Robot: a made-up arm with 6 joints.
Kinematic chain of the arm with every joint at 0, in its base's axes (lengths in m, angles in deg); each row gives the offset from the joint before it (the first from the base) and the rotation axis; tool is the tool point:
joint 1: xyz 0 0 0.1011 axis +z
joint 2: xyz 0 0.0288 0 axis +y
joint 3: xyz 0 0 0.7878 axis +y
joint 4: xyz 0 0 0.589 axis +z
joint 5: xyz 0 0 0 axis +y
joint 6: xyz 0 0 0.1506 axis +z
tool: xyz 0 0 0
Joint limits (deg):
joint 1: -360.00..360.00
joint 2: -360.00..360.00
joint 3: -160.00..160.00
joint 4: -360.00..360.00
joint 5: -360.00..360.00
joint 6: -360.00..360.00
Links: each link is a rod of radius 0.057 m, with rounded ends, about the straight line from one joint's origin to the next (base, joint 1, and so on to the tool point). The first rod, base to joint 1, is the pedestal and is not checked.
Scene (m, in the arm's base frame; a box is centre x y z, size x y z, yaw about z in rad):
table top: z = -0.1
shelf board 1: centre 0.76 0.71 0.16 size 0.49 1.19 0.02 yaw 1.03
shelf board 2: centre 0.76 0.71 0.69 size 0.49 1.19 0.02 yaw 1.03
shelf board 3: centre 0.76 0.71 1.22 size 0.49 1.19 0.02 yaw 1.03
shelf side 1: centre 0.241 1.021 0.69 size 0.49 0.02 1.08 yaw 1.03
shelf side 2: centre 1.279 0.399 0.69 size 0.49 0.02 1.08 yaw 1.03
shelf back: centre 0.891 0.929 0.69 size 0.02 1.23 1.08 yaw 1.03
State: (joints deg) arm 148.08 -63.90 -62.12 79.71 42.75 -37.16
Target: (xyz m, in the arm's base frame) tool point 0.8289 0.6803 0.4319
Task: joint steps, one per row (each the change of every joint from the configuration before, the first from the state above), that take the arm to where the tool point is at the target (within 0.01 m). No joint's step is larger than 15 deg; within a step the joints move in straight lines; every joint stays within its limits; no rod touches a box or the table.
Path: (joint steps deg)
1: 11.57 9.02 -9.96 -2.25 0.99 1.97
2: 11.57 9.01 -9.96 -2.25 1.00 1.98
3: 11.57 9.02 -9.96 -2.25 0.99 1.97
4: 14.40 1.01 2.46 2.92 -2.09 -1.97
5: 14.40 1.01 2.46 2.93 -2.09 -1.98
6: 14.40 1.01 2.46 2.92 -2.09 -1.97

